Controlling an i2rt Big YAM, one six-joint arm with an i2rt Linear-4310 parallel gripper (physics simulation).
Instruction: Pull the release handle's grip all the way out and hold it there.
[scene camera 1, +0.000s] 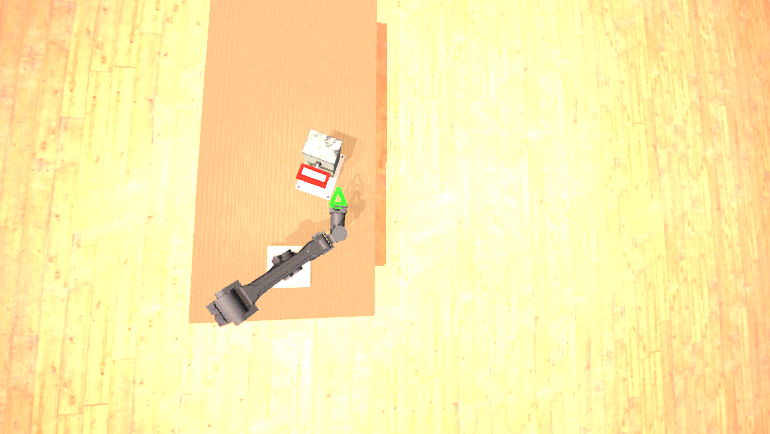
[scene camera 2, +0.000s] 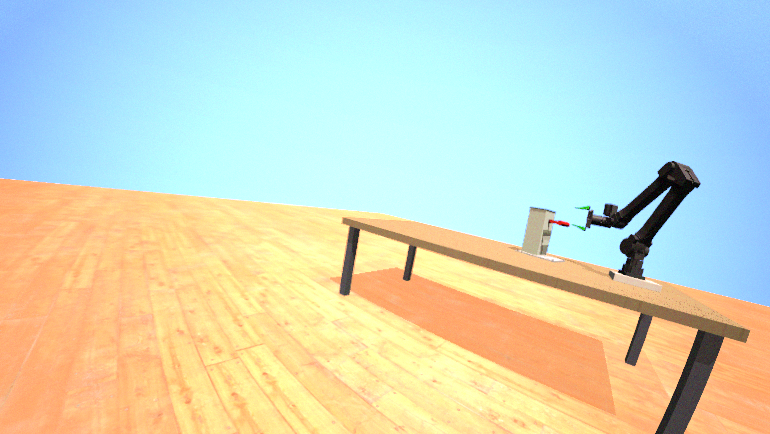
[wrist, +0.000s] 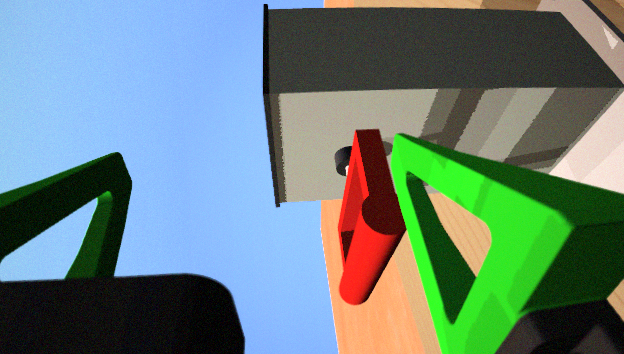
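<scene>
The red rectangular grip (scene camera 1: 311, 182) (scene camera 2: 561, 223) (wrist: 372, 260) stands out from the front of an upright grey housing (scene camera 1: 322, 145) (scene camera 2: 536, 231) (wrist: 425, 50). In the wrist view a black collar (wrist: 343, 160) shows on the housing behind it, with a short bit of pale rod. My gripper (scene camera 1: 338, 189) (scene camera 2: 574, 216) (wrist: 260, 157) is open and empty, its green fingers one above the other. It is off the grip's right end in the top view. In the wrist view the grip shows close beside the lower finger; whether they touch I cannot tell.
The housing stands on a white bolted plate (scene camera 1: 323, 192) (scene camera 2: 550, 258) (wrist: 600, 135) on the wooden table (scene camera 1: 242, 107) (scene camera 2: 458, 242). My arm's white base plate (scene camera 1: 301, 277) (scene camera 2: 636, 280) is near the table's end. An orange rug (scene camera 2: 485, 318) lies under the table.
</scene>
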